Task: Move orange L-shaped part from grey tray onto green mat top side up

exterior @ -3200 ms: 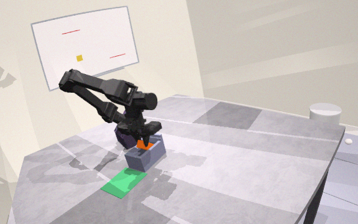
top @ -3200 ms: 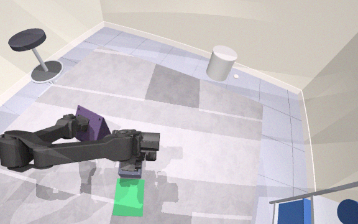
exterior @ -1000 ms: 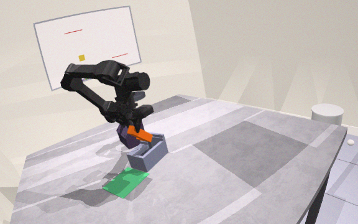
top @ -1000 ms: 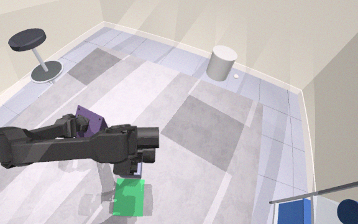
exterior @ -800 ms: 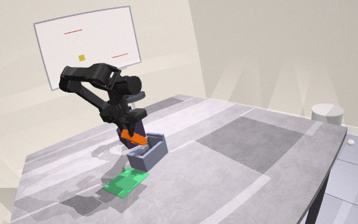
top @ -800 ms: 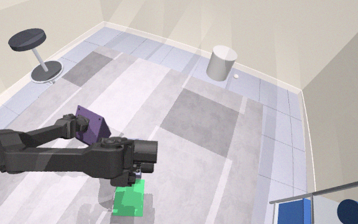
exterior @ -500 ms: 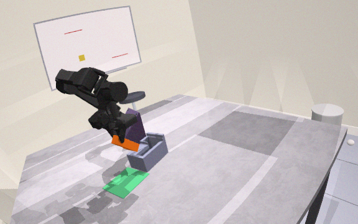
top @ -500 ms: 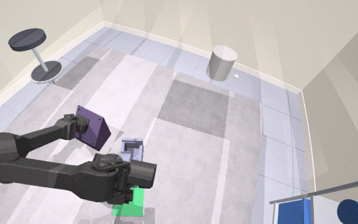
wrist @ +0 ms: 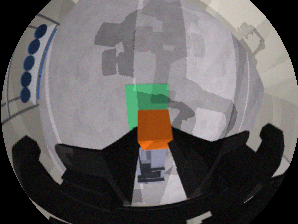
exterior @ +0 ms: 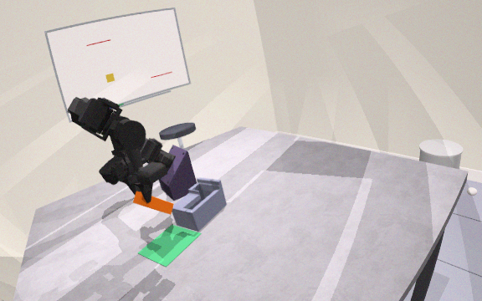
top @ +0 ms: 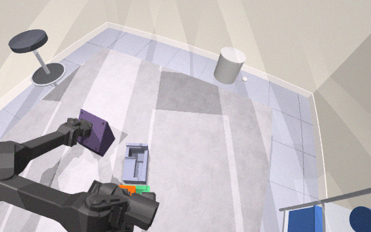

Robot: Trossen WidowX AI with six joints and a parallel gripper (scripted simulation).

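Now: the green mat 10 mm behind my gripper tip, 20 mm to the left of it and 170 mm below it. The rest, counted from my gripper tip: orange L-shaped part (30 mm behind, 30 mm to the left, 30 mm below).
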